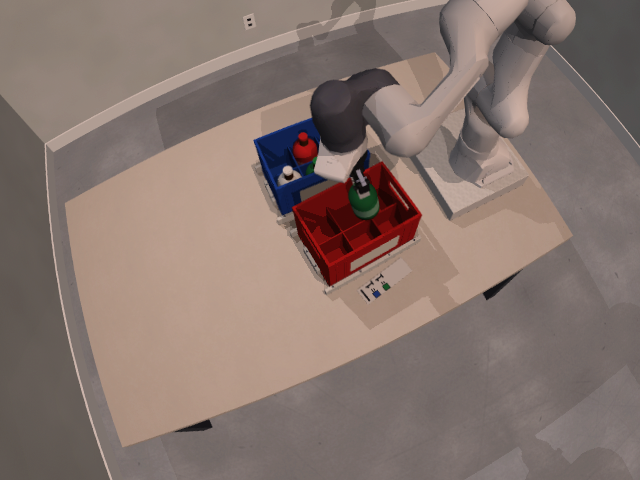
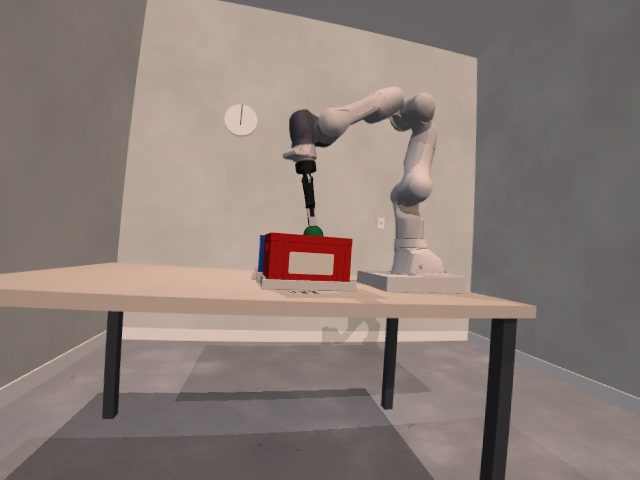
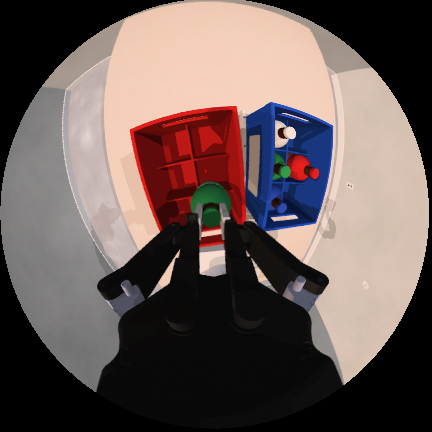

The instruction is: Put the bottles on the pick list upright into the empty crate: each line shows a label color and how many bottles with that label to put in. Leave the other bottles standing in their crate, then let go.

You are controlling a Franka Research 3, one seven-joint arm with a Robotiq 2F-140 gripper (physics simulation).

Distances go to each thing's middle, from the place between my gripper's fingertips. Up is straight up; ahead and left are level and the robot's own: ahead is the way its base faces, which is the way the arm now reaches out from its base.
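Pick list (image 1: 399,269): 220 mm below my hand, 170 mm to the left of it, 20 mm behind it.
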